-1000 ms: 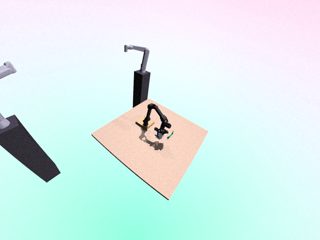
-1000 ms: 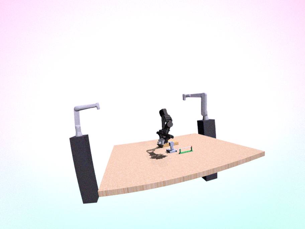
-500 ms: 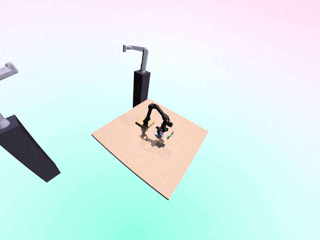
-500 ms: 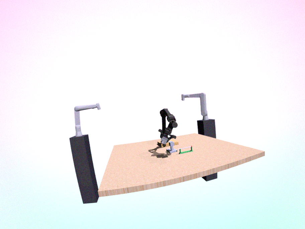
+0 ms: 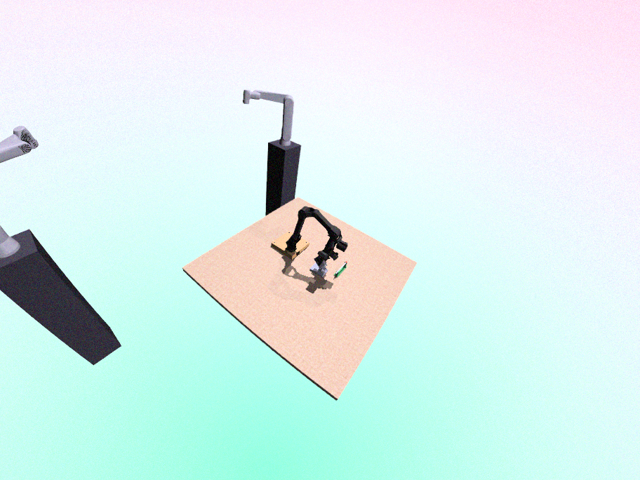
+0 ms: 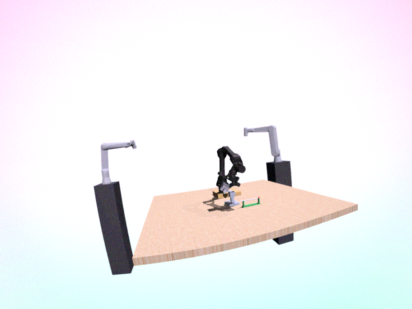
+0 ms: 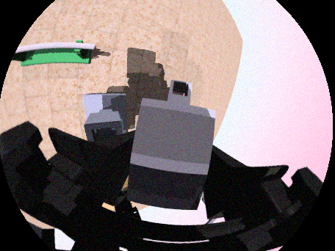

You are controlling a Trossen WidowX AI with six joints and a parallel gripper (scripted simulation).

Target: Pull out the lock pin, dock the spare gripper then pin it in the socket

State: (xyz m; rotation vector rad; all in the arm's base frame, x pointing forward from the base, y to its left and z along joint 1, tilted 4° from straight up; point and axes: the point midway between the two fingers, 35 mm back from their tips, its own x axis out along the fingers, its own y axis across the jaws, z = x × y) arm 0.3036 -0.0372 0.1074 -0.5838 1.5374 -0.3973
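Now: the green cradle 180 mm to the left of my gripper tip, 110 mm below it and 90 mm ahead of it. Also, from my gripper tip: spare gripper: 10 mm to the left, 10 mm above; then mount: 80 mm below, 70 mm to the left, 30 mm behind.
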